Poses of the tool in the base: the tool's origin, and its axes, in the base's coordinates. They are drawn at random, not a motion.
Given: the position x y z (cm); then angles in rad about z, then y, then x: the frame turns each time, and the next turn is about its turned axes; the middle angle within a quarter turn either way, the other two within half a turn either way.
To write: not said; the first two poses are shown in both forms.
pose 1, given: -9.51 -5.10 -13.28 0.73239 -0.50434 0.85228
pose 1, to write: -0.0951 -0.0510 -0.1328 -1.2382 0.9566 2.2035
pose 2, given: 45.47 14.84 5.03 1.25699 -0.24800 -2.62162
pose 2, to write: 0.4547 0.1484 0.0503 2.4228 2.5704 -2.0421
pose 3, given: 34.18 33.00 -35.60 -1.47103 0.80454 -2.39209
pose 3, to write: 0.3418 0.3300 -0.3560 0.7586 2.1032 -0.5804
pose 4, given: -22.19 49.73 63.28 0.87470 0.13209 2.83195
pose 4, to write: -0.2219 0.4973 0.6328 -1.0866 2.8058 1.1596
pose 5, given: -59.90 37.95 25.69 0.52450 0.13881 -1.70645
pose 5, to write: -0.5990 0.3795 0.2569 2.1142 1.7051 -1.4307
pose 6, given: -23.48 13.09 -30.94 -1.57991 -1.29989 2.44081
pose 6, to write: -0.2348 0.1309 -0.3094 -2.2991 1.7768 2.9644
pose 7, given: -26.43 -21.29 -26.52 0.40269 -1.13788 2.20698
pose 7, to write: -0.2643 -0.2129 -0.2652 -0.5775 1.8227 2.7857
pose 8, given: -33.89 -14.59 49.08 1.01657 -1.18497 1.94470
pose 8, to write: -0.3389 -0.1459 0.4908 -0.2056 1.7087 2.7801
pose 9, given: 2.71 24.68 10.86 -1.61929 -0.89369 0.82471
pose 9, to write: 0.0271 0.2468 0.1086 2.4688 1.1315 2.6083
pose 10, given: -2.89 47.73 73.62 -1.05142 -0.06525 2.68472
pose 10, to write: -0.0289 0.4773 0.7362 -2.4903 2.6804 1.7178
